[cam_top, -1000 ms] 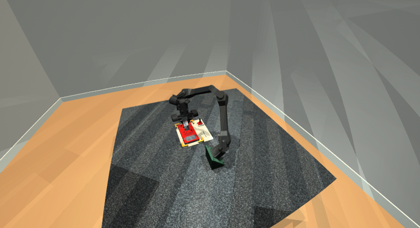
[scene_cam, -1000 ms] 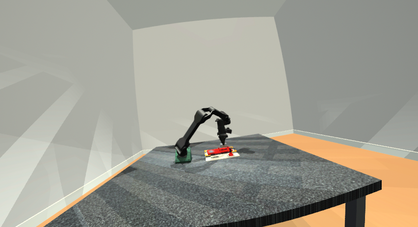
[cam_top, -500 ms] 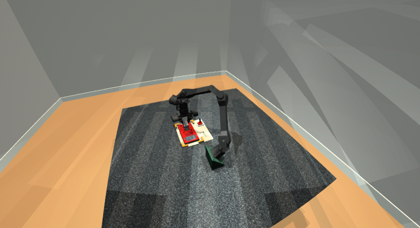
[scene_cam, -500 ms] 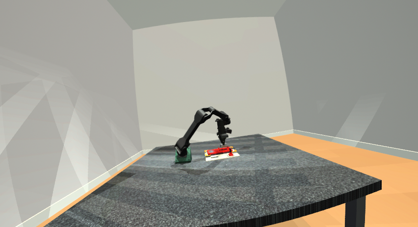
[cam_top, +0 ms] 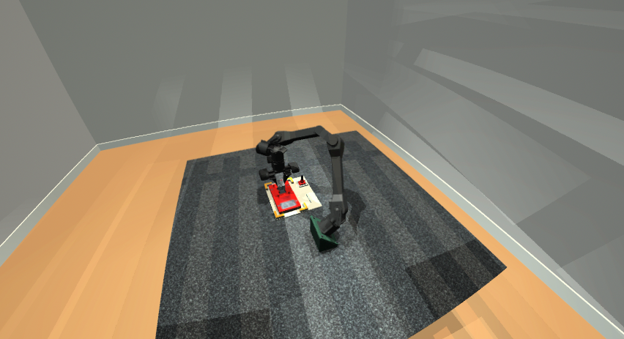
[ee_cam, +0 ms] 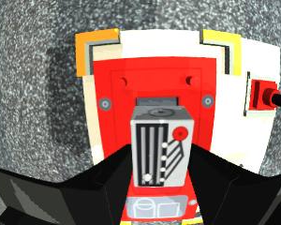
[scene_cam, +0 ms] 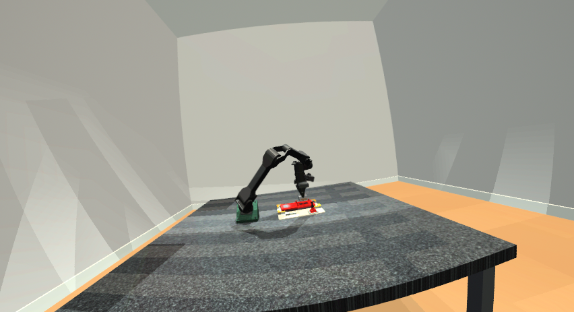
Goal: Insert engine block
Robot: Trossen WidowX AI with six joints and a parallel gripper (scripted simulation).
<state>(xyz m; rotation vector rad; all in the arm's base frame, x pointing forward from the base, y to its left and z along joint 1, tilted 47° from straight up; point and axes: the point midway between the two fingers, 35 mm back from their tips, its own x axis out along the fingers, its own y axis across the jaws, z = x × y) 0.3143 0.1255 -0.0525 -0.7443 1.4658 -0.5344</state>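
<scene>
My gripper tip is 1 cm above the grey engine block.
</scene>
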